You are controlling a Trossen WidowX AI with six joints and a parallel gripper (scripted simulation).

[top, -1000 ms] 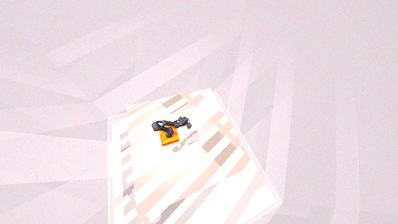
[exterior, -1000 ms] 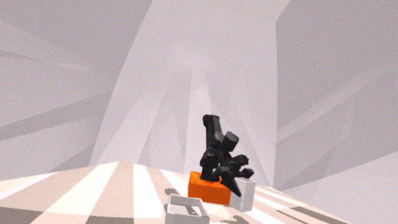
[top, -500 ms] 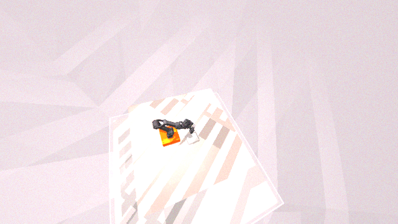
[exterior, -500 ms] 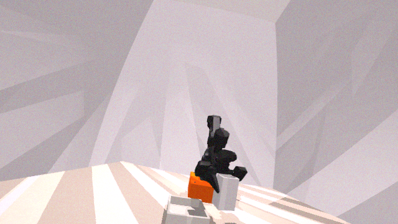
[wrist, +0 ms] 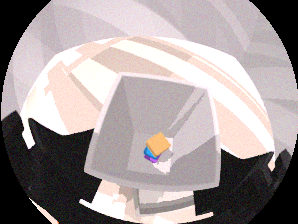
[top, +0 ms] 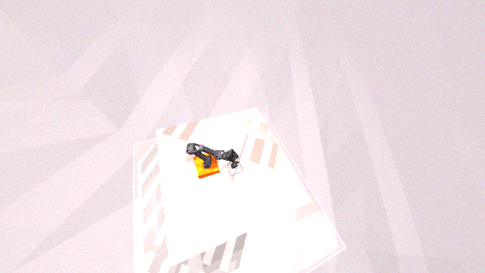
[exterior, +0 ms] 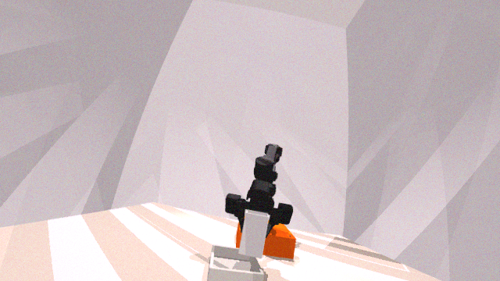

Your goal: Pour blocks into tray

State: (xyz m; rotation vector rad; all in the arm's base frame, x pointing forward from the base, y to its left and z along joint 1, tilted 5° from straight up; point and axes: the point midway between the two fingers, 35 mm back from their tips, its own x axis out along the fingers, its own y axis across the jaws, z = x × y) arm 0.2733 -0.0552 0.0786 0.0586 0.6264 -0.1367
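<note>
My gripper tip is 20 mm above the blue block and 10 mm past it. Round my gripper tip: tan block (10 mm below, 10 mm behind); purple block (30 mm below, 20 mm behind); square cup (20 mm below, 20 mm behind).
</note>
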